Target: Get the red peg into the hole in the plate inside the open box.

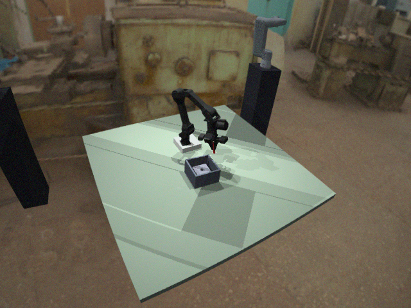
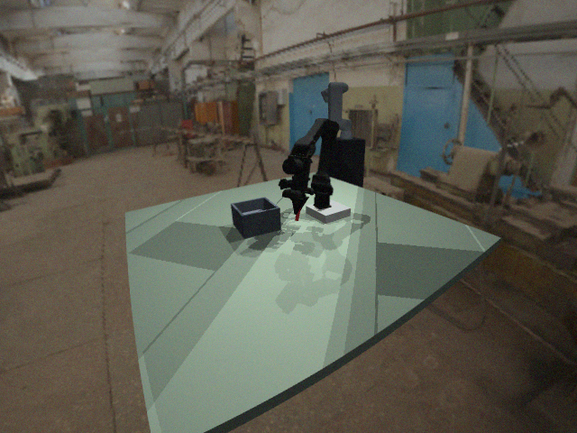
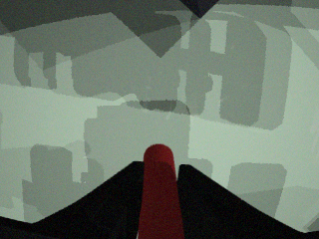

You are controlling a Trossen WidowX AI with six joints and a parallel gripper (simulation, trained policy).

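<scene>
My gripper tip is now 130 mm to the left of the grey plate, 130 mm short of it and 40 mm above it. From my gripper tip the other things lie so: dark box: 130 mm to the right, 130 mm ahead, 60 mm below; red peg: 10 mm behind, 10 mm above.
</scene>
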